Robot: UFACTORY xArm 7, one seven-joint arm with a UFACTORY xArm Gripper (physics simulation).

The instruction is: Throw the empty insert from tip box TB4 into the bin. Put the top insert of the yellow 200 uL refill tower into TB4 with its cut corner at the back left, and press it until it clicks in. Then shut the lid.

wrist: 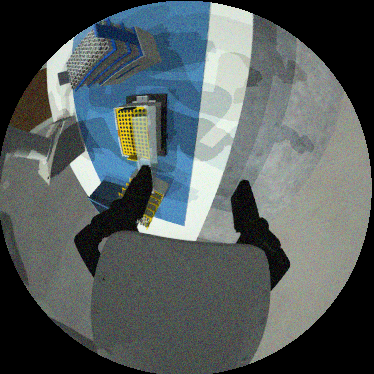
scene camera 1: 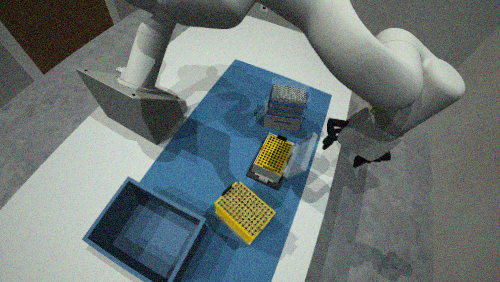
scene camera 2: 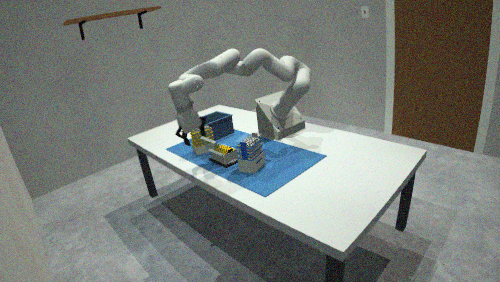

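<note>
Tip box TB4 [scene camera 1: 265,173] [scene camera 2: 223,159] [wrist: 163,125] stands on the mat with a yellow insert [scene camera 1: 275,152] [scene camera 2: 226,149] [wrist: 126,132] in it; its holes look dark. Its clear lid [scene camera 1: 302,156] [scene camera 2: 207,141] [wrist: 153,130] is raised along one long side, and in the wrist view it overlaps part of the insert. The yellow refill tower [scene camera 1: 245,207] [scene camera 2: 202,140] [wrist: 156,202] stands beside TB4, partly behind a finger in the wrist view. The blue bin [scene camera 1: 187,248] [scene camera 2: 222,126] [wrist: 102,192] is beyond the tower. My gripper [scene camera 1: 341,154] [scene camera 2: 195,138] [wrist: 194,182] is open and empty, on the lid side, apart from the box.
A blue and grey refill tower [scene camera 1: 286,107] [scene camera 2: 251,155] [wrist: 115,55] stands on the other side of TB4. The blue mat [scene camera 1: 172,162] [scene camera 2: 295,160] lies on the white table [scene camera 1: 47,185] [scene camera 2: 350,185]. The arm's grey base [scene camera 1: 135,112] [scene camera 2: 275,117] stands beside the mat.
</note>
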